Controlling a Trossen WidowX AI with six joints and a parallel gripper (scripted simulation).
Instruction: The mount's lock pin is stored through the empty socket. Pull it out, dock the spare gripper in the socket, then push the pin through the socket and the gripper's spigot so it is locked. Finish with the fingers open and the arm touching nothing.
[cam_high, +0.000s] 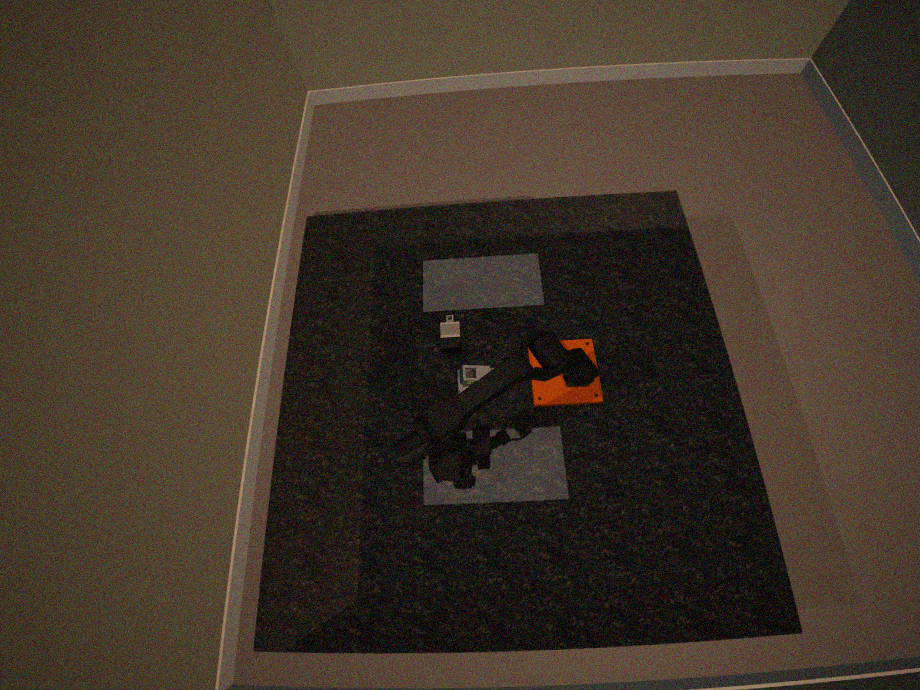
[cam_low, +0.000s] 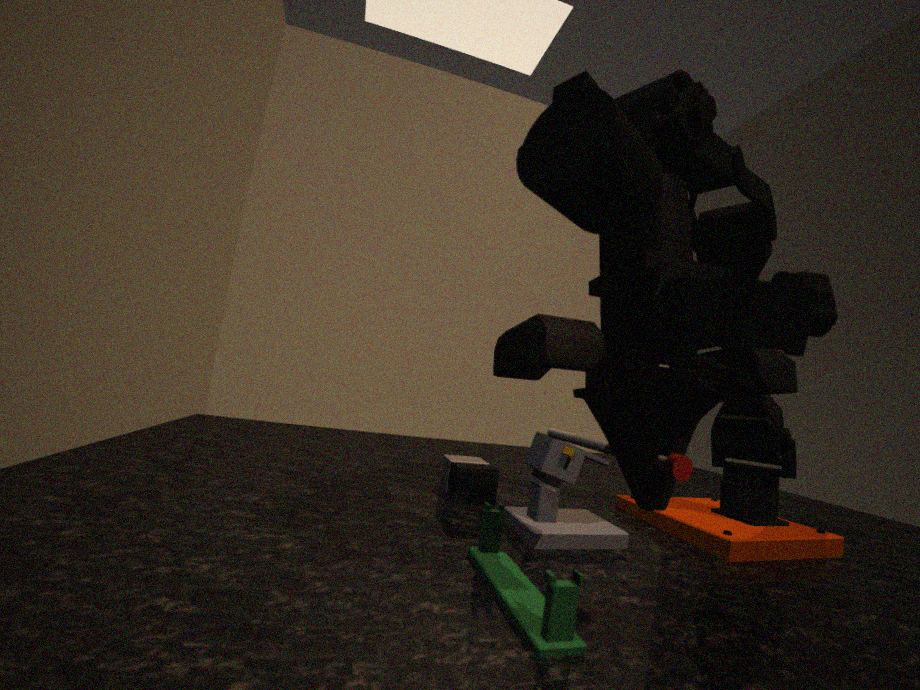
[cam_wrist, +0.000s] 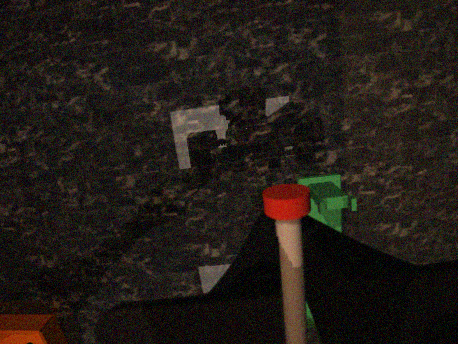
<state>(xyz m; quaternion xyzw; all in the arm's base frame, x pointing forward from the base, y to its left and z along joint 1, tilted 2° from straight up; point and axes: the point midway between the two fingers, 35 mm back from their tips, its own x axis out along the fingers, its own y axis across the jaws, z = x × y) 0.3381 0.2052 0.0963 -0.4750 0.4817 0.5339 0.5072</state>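
Now: the green rack 40 mm ahead of my gripper tip, 80 mm to the right of it and 60 mm below it. Round my gripper tip: grey socket: 50 mm behind, 200 mm to the right, 40 mm below; spare gripper: 10 mm ahead, 350 mm to the right, 70 mm below.
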